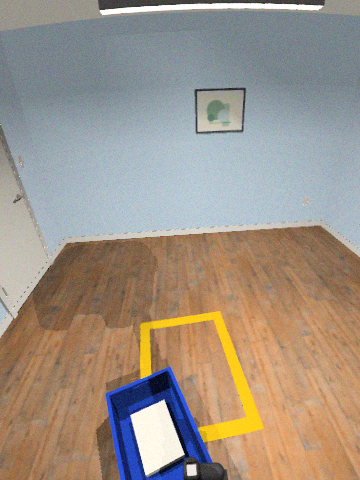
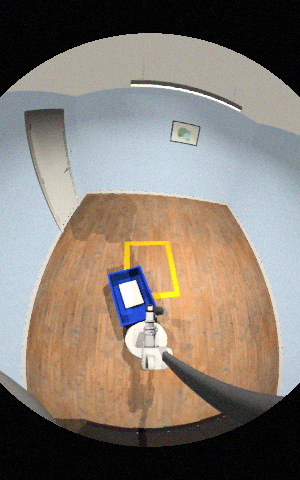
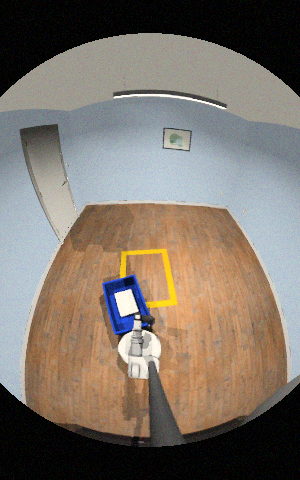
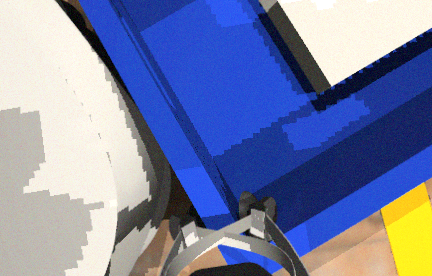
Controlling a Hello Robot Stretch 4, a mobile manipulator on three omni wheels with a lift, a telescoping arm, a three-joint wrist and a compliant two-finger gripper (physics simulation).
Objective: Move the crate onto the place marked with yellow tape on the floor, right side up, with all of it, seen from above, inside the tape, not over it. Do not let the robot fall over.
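Frame: origin at the robot's base, x ahead, y left, z up, level; centimetres.
Where they show: gripper, fingertip midpoint: (image 2: 154, 314) (image 4: 222, 212).
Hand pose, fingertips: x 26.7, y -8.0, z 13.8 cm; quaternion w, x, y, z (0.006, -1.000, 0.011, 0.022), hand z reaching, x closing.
Things, the pixels of their centre, and the offset from my fingertips.
- blue crate, body centre: (image 1: 157, 441) (image 2: 131, 295) (image 3: 126, 304) dz -5.6, dx +21.4, dy +25.0 cm
- white block, body centre: (image 1: 156, 435) (image 2: 130, 293) (image 3: 125, 302) dz -12.1, dx +25.9, dy +26.8 cm
The blue crate (image 1: 122, 420) (image 2: 116, 297) (image 3: 111, 302) (image 4: 225, 100) is right side up, with a white block (image 1: 157, 437) (image 2: 131, 293) (image 3: 126, 302) (image 4: 370, 35) inside. It is turned at an angle to the yellow tape (image 1: 235, 370) (image 2: 173, 270) (image 3: 170, 277) (image 4: 415, 225). From above it covers the tape's near left corner; most of it lies outside, to the left and nearer. My gripper (image 1: 204, 470) (image 2: 154, 311) (image 3: 145, 318) (image 4: 222, 212) is shut on the crate's wall at its near right corner, one finger inside, one outside. Whether the crate's bottom touches the floor is hidden.
My white round base (image 2: 132, 340) (image 3: 152, 344) (image 4: 60, 165) is very close to the crate's near side. A door (image 1: 15, 230) (image 2: 47, 160) (image 3: 45, 175) is at the far left. A blue wall (image 1: 120, 165) stands beyond the tape.
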